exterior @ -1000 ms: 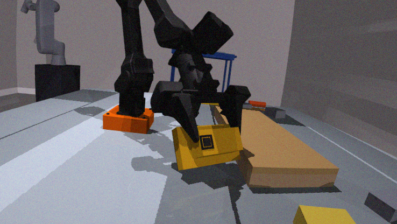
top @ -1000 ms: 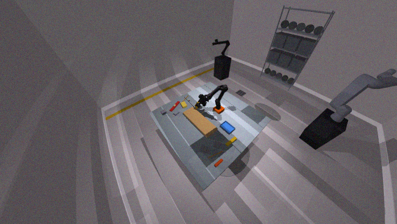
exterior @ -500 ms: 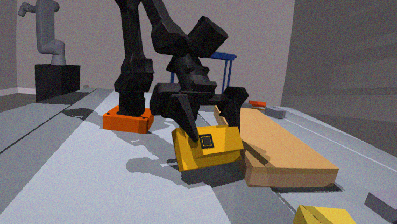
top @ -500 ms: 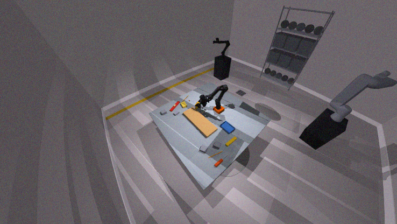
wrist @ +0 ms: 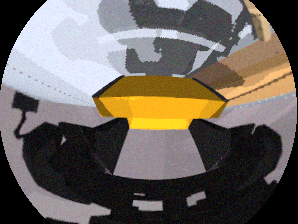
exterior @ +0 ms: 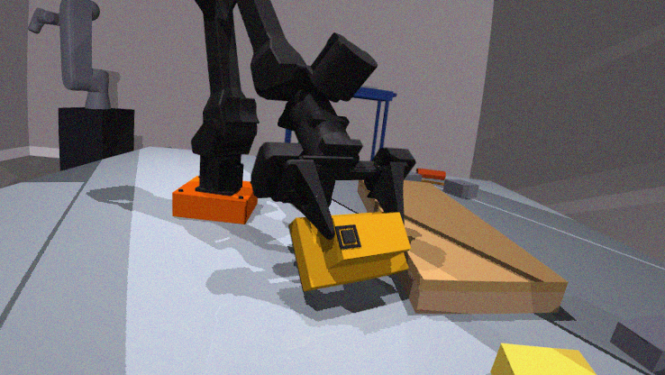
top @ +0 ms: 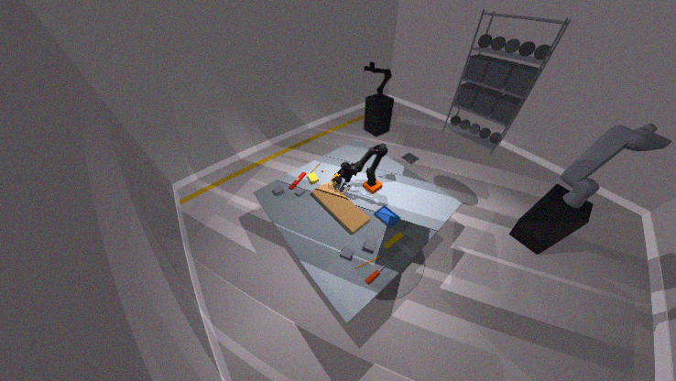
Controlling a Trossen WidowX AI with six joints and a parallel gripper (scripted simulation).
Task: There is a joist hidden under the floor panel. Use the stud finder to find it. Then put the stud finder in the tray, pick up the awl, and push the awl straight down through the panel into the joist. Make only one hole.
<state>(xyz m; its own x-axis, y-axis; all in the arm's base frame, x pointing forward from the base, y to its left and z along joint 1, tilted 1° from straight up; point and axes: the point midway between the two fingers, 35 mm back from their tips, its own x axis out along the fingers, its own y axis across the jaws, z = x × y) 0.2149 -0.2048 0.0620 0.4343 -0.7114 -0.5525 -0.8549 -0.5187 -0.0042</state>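
Right now the yellow stud finder is 1 cm behind my gripper tip, 1 cm to the right of it and 1 cm below it. Round my gripper tip: awl (4 cm behind, 14 cm to the left, 7 cm below); then green square light (2 cm behind, 2 cm to the right); then yellow block (13 cm ahead, 16 cm to the right, 6 cm below).
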